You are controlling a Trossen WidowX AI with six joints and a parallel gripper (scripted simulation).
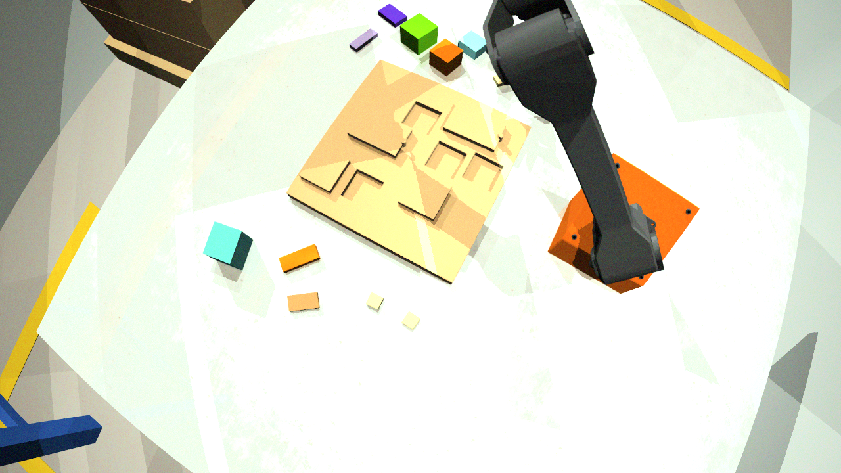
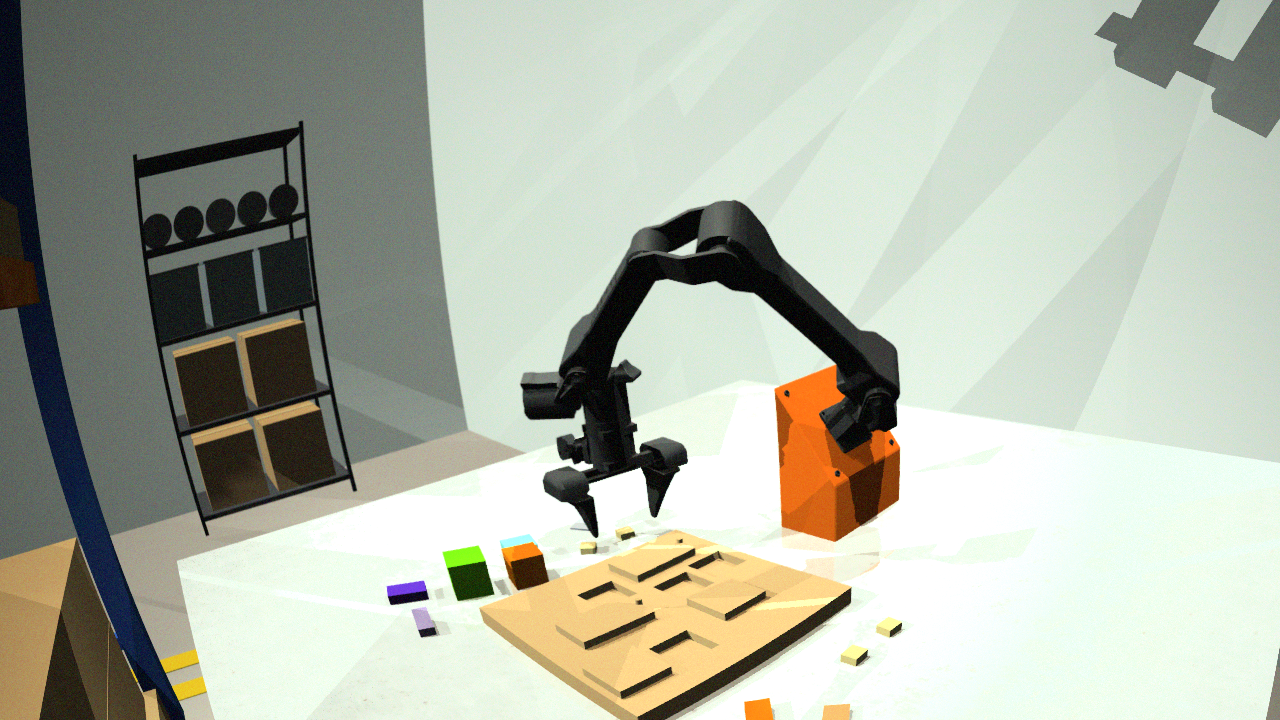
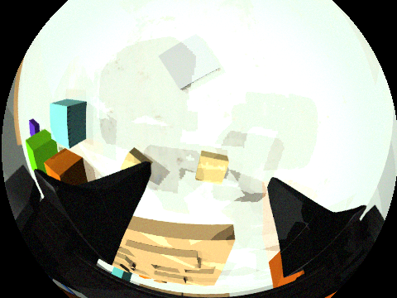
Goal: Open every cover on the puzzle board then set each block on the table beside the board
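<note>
The grey tile lies 8 cm to the right of my gripper tip, 2 cm ahead of it and 1 cm below it. Round my gripper tip: orange cube 17 cm ahead, 1 cm to the left, 1 cm above; then green cube 24 cm ahead, 1 cm to the right, 1 cm above; then pale cyan block 14 cm ahead, 5 cm to the right.
</note>
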